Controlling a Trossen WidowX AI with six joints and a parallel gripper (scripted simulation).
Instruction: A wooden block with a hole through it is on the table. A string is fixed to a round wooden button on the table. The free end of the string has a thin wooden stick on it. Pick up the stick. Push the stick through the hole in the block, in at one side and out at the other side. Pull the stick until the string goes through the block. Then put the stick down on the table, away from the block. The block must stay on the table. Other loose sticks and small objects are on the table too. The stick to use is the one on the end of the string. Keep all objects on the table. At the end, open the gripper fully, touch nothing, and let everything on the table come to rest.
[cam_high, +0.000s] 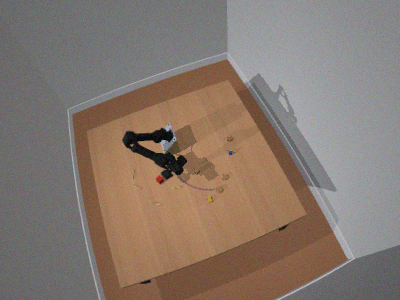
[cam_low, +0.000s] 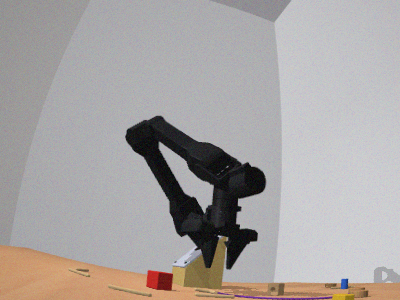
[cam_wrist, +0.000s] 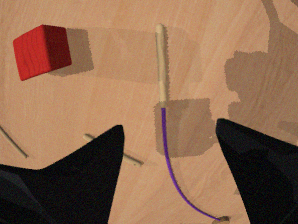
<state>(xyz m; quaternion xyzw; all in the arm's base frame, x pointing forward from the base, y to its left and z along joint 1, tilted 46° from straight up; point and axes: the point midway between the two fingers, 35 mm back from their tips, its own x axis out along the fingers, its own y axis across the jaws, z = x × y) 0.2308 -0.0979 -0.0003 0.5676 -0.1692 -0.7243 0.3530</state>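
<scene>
My gripper tip is now 6 cm above the thin wooden stick, 1 cm to the left of it and 1 cm past it. Also, from my gripper tip: yellow piece 26 cm ahead, 12 cm to the left, 5 cm below; red cube 12 cm to the right, 4 cm below, 2 cm behind; wooden block 14 cm to the left, 5 cm below, 4 cm ahead.
</scene>
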